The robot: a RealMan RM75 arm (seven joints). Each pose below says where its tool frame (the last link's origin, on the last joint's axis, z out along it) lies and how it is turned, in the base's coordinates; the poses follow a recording.
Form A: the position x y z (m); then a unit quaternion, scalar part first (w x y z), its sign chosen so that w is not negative.
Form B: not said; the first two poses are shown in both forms.
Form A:
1: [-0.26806, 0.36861, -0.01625, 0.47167, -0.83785, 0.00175, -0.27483]
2: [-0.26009, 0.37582, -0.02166, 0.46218, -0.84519, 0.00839, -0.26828]
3: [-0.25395, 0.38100, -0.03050, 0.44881, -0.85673, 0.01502, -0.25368]
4: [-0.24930, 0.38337, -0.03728, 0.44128, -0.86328, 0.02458, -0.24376]
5: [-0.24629, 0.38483, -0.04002, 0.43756, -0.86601, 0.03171, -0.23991]
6: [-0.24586, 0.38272, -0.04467, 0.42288, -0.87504, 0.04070, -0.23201]
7: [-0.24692, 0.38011, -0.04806, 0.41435, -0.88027, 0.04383, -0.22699]
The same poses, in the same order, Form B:
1: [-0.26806, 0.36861, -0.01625, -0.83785, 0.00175, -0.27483, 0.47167]
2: [-0.26009, 0.37582, -0.02166, -0.84519, 0.00839, -0.26828, 0.46218]
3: [-0.25395, 0.38100, -0.03050, -0.85673, 0.01502, -0.25368, 0.44881]
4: [-0.24930, 0.38337, -0.03728, -0.86328, 0.02458, -0.24376, 0.44128]
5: [-0.24629, 0.38483, -0.04002, -0.86601, 0.03171, -0.23991, 0.43756]
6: [-0.24586, 0.38272, -0.04467, -0.87504, 0.04070, -0.23201, 0.42288]
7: [-0.24692, 0.38011, -0.04806, -0.88027, 0.04383, -0.22699, 0.41435]
